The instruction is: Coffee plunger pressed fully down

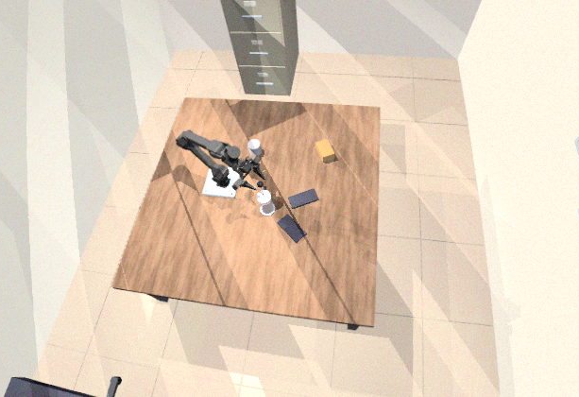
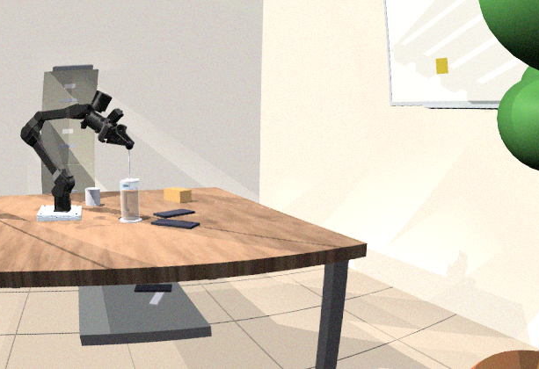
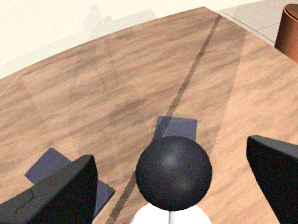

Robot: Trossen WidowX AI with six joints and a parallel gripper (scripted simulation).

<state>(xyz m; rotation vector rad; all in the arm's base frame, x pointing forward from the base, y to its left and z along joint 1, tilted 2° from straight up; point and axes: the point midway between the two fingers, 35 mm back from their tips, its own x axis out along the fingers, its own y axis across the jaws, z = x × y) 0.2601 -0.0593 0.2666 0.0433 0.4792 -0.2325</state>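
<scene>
My gripper tip is 10 mm past the glass coffee press, 20 mm to the right of it and 130 mm above it. Also, from my gripper tip: orange block: 180 mm ahead, 440 mm to the left, 240 mm below.
</scene>
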